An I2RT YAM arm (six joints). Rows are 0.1 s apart.
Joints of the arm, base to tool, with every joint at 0 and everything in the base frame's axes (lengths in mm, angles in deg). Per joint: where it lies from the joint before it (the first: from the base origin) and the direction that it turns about. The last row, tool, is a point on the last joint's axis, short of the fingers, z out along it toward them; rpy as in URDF.
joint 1: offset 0 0 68 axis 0 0 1
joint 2: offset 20 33.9 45.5 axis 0 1 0
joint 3: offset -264 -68.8 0 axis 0 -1 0
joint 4: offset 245 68.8 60 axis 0 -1 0
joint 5: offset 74 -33.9 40.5 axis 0 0 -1
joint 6: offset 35.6 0 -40.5 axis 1 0 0
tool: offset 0 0 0 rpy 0 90 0
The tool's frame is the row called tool.
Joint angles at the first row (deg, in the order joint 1, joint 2, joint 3, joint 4, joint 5, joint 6):
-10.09 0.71 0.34 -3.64 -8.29 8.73
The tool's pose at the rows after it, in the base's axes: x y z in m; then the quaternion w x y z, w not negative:
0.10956, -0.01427, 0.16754, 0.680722, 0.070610, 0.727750, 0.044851
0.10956, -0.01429, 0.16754, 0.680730, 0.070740, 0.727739, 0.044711
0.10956, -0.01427, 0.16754, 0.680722, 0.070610, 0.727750, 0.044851
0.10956, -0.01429, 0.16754, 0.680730, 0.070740, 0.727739, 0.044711
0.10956, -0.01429, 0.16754, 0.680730, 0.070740, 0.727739, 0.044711
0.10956, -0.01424, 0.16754, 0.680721, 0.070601, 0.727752, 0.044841
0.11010, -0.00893, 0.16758, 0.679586, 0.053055, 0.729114, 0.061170
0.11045, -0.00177, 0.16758, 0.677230, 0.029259, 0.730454, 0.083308
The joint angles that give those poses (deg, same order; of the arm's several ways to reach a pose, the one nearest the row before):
-10.08 0.71 0.34 -3.64 -8.29 8.73
-10.09 0.71 0.34 -3.64 -8.27 8.73
-10.08 0.71 0.34 -3.64 -8.29 8.73
-10.09 0.71 0.34 -3.64 -8.27 8.73
-10.09 0.71 0.34 -3.64 -8.27 8.73
-10.06 0.71 0.34 -3.64 -8.27 8.73
-7.29 0.69 0.34 -3.64 -8.25 8.73
-3.58 0.69 0.34 -3.64 -8.28 8.73

